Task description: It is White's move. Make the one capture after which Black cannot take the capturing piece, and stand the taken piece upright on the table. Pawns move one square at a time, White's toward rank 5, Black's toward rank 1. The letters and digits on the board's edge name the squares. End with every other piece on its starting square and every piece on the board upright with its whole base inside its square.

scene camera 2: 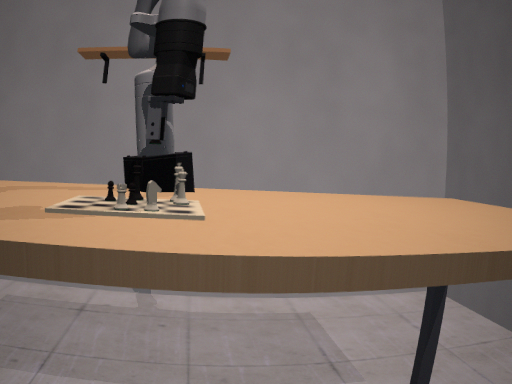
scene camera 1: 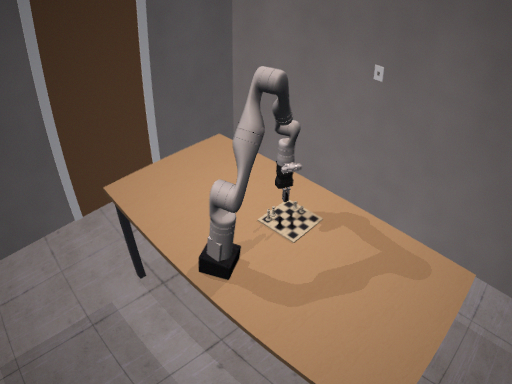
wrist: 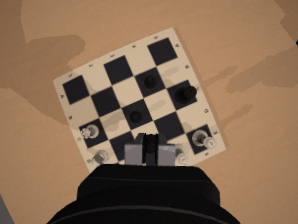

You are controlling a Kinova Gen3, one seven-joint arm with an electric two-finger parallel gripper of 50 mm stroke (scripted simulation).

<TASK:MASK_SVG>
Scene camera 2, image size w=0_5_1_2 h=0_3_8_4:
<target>my gripper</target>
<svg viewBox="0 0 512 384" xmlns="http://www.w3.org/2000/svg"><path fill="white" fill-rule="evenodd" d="M199 24L166 22L157 26L154 45L154 56L157 57L157 66L152 79L151 94L154 96L148 96L147 100L149 105L146 140L160 140L160 137L161 140L165 140L168 103L182 104L184 100L195 99L195 69L198 58L202 57L204 27Z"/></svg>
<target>chessboard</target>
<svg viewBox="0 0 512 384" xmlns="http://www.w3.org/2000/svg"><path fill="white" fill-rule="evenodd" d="M45 208L45 213L205 220L205 214L199 200L188 200L190 202L189 205L173 204L170 199L157 199L157 206L160 208L160 211L149 212L144 211L144 207L147 205L146 198L144 200L136 200L138 205L128 205L129 210L115 210L114 206L117 204L117 197L115 197L116 201L105 201L106 197L79 195Z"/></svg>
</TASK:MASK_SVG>
